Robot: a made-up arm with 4 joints. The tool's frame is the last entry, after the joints.
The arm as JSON. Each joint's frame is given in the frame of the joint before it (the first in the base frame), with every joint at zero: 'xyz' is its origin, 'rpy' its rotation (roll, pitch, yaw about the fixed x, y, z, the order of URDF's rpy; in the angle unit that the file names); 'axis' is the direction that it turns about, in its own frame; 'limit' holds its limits. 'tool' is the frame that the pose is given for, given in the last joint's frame.
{
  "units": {
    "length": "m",
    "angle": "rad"
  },
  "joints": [
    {
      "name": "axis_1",
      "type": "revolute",
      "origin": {
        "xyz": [
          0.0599,
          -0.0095,
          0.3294
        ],
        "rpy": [
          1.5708,
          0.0,
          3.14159
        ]
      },
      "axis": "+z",
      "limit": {
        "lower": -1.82,
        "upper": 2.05
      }
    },
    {
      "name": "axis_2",
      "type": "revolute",
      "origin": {
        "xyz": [
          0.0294,
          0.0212,
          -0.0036
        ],
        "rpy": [
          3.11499,
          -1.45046,
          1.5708
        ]
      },
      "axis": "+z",
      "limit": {
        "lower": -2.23,
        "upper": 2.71
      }
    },
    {
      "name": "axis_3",
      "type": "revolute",
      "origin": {
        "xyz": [
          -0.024,
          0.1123,
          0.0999
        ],
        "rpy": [
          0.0,
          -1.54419,
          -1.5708
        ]
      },
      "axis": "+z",
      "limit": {
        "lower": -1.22,
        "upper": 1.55
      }
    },
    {
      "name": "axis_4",
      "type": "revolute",
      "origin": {
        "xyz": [
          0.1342,
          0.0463,
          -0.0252
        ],
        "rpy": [
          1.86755,
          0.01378,
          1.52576
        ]
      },
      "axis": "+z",
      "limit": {
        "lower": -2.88,
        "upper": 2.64
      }
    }
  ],
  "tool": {
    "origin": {
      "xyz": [
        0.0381,
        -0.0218,
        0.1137
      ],
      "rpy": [
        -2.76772,
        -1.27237,
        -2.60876
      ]
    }
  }
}
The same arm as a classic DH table. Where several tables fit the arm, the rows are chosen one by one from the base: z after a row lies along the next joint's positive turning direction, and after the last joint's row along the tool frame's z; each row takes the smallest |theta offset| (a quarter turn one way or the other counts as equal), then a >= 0, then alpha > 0; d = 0 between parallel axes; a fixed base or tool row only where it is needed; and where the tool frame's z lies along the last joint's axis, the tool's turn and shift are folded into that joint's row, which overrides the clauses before.
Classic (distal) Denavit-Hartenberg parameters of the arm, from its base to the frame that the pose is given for. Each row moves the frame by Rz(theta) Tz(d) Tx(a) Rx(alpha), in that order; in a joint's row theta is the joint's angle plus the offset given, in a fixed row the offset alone. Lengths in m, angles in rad.
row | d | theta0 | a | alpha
base (fixed) | 0.3294 | 0 | 0.0599 | -1.5708
axis_1 | -0.0104 | -0.0268 | -0.0288 | 1.6911
axis_2 | 0.1191 | 1.5676 | -0.024 | -1.5442
axis_3 | 0.1274 | -0.0492 | 0.0529 | 1.8675
axis_4 | 0.2499 | -0.6629 | 0.0435 | 1.848
tool (fixed) | -0.0059 | 1.6827 | 0 | 0
Joint limits (rad, base to tool): -1.82..2.05 -2.23..2.71 -1.22..1.55 -2.88..2.64

